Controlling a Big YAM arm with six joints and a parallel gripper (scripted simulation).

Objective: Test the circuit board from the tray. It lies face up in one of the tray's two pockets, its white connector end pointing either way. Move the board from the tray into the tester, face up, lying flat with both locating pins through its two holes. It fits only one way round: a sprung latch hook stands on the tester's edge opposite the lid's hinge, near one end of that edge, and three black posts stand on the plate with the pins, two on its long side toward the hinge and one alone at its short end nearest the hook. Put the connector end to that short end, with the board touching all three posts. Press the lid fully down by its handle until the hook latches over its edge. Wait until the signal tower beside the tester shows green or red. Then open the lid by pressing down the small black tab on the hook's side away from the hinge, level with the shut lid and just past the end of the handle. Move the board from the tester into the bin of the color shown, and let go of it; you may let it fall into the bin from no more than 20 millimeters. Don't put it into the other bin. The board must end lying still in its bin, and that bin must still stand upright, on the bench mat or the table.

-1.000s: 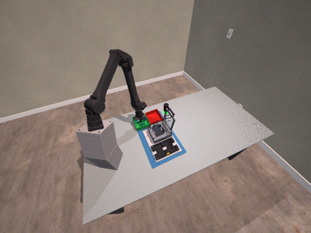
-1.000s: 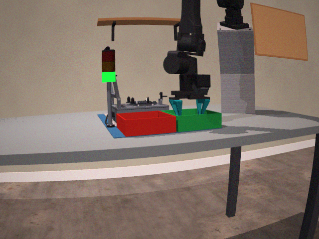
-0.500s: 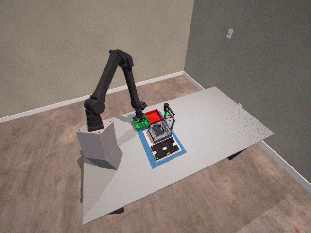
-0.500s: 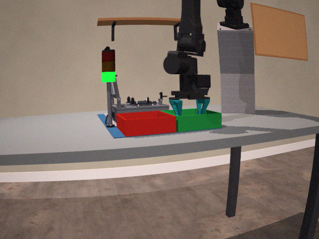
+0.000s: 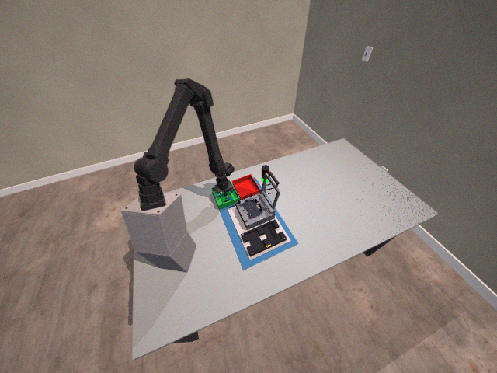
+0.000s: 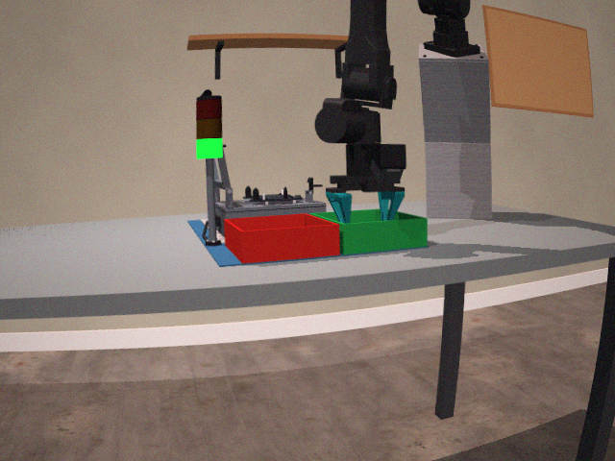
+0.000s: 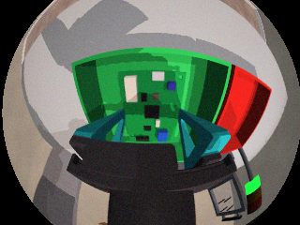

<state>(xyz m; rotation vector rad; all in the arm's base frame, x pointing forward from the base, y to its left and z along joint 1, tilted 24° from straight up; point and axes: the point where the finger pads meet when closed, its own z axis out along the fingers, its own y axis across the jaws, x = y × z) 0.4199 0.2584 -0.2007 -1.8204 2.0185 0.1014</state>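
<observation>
Right now my hand is 10 mm above the green bin. Round my hand: green circuit board: right at my hand; then latch hook: 140 mm to the right, 70 mm above, 30 mm ahead; then red bin: 150 mm ahead, 10 mm to the right, 10 mm below.
</observation>
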